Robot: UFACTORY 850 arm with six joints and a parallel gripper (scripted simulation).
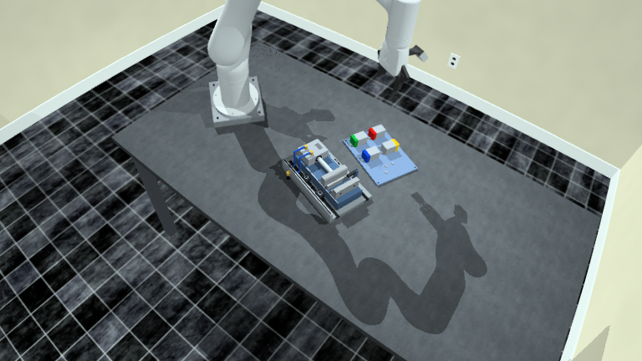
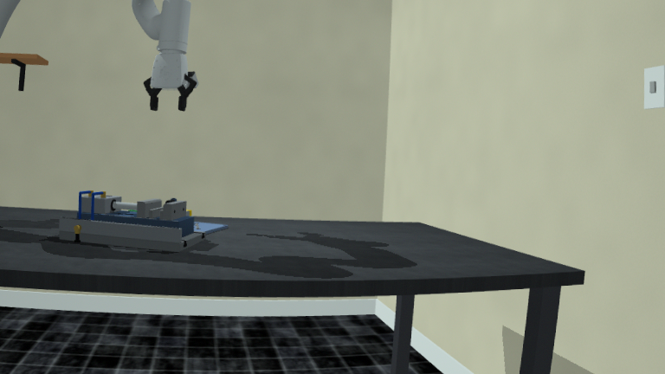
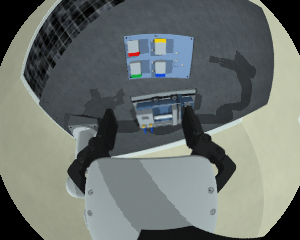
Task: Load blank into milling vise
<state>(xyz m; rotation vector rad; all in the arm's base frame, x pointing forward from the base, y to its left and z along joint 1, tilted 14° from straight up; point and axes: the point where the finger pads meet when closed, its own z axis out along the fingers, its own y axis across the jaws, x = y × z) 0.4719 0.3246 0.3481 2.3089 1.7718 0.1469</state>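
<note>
Right now the red-ended blank is 4 cm behind my hand, 5 cm to the left of it and 31 cm below it. From my hand the other things lie so: yellow-ended blank: 5 cm ahead, 3 cm to the left, 31 cm below; then blue-ended blank: 3 cm ahead, 6 cm to the right, 31 cm below; then green-ended blank: 6 cm behind, 3 cm to the right, 31 cm below.
</note>
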